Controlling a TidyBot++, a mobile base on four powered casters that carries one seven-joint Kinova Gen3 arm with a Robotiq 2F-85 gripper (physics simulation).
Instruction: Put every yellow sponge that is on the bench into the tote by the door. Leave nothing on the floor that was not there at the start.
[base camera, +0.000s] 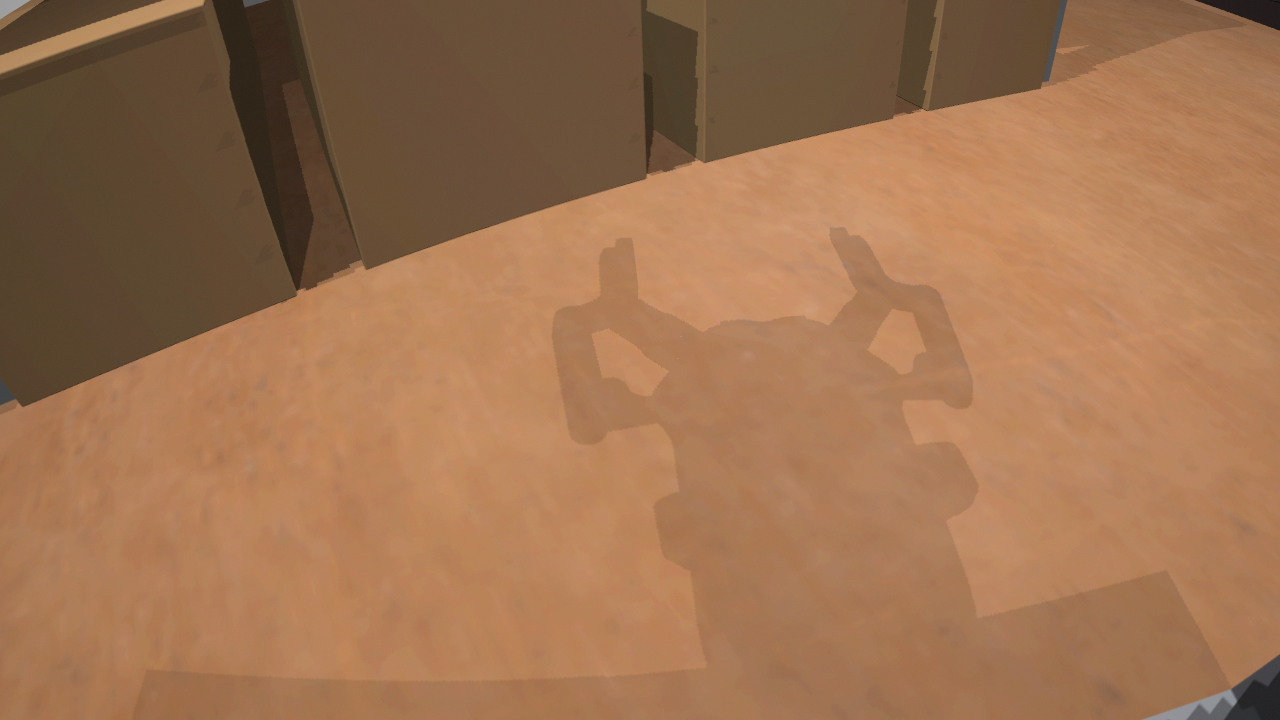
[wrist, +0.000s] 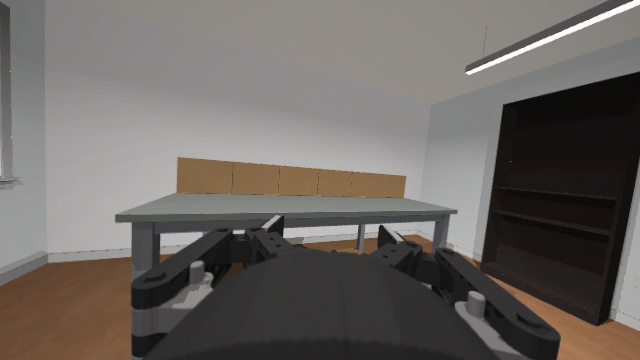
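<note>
The bench has a flat grey top and grey legs, and stands ahead across the middle of the wrist view. Its top is seen at a low angle, and no yellow sponge can be made out on it. My gripper is open and empty, with its fingers spread in front of the bench in the wrist view. The fingers themselves do not show in the base camera view, where an arm and gripper shadow lies on the floor. The tote and the door do not show in either view.
Brown panels line the bench's rear edge. Several brown boxes or panels stand on the wooden floor ahead of the base, with narrow gaps between them. A tall black shelf unit stands at the right wall.
</note>
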